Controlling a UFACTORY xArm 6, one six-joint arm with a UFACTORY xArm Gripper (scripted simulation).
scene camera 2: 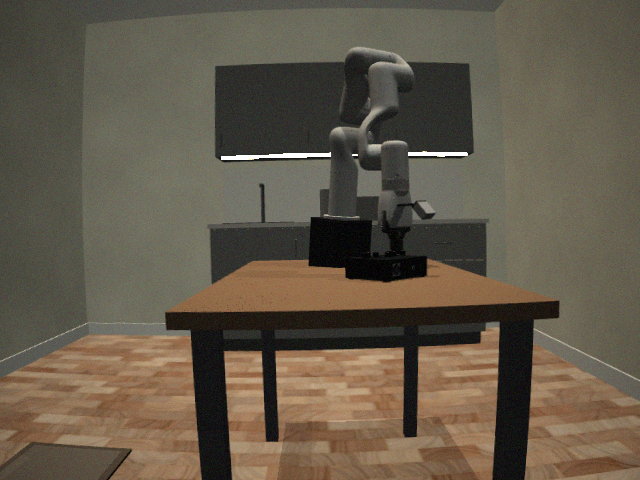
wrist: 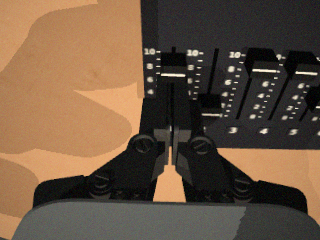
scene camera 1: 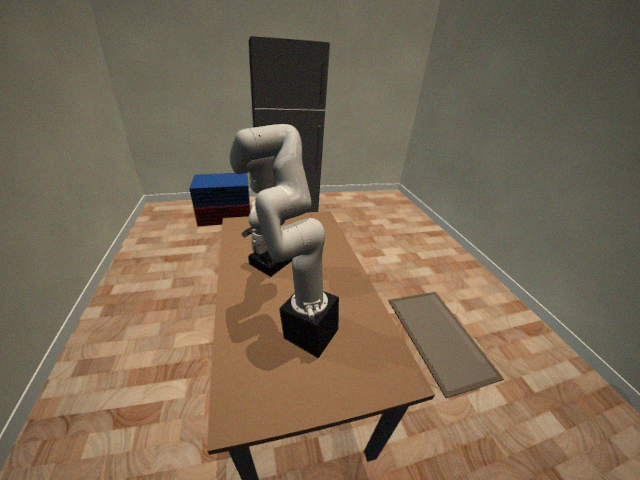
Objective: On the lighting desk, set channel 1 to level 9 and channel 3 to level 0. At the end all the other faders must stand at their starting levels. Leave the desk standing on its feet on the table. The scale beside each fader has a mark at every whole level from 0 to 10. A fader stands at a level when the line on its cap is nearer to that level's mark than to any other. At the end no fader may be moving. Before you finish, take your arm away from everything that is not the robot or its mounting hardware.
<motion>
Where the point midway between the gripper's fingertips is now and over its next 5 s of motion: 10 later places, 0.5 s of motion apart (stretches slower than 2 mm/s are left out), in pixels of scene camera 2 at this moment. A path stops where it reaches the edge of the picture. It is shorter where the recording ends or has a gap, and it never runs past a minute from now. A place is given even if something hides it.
The gripper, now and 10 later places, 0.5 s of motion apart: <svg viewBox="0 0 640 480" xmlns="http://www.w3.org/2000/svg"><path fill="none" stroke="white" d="M396 253L395 253L395 246L394 239L395 239L396 239L398 240L400 241L401 241L400 241L400 242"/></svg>
</motion>
